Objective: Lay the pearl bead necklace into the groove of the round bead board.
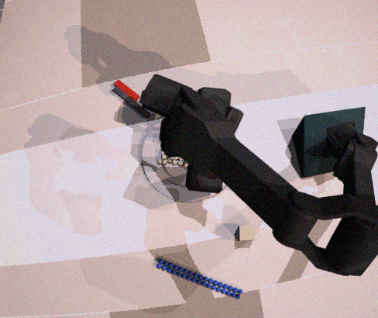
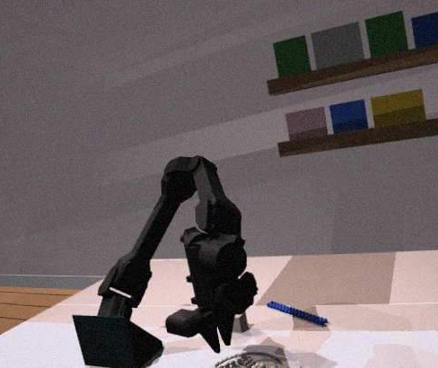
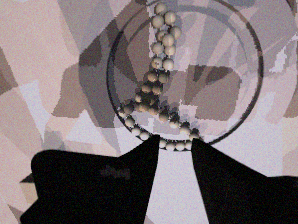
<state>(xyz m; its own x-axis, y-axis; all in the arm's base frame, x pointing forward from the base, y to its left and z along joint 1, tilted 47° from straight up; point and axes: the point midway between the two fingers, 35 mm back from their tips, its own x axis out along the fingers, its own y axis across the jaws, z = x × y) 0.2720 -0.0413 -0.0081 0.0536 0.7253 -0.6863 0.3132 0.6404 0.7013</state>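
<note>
My gripper tip is now 4 cm short of the round bead board, 2 cm to the left of it and 4 cm above it. Also, from my gripper tip: small beige cube 4 cm behind, 17 cm to the left, 3 cm below; then grey block 15 cm ahead, 18 cm to the right, 4 cm below.
</note>
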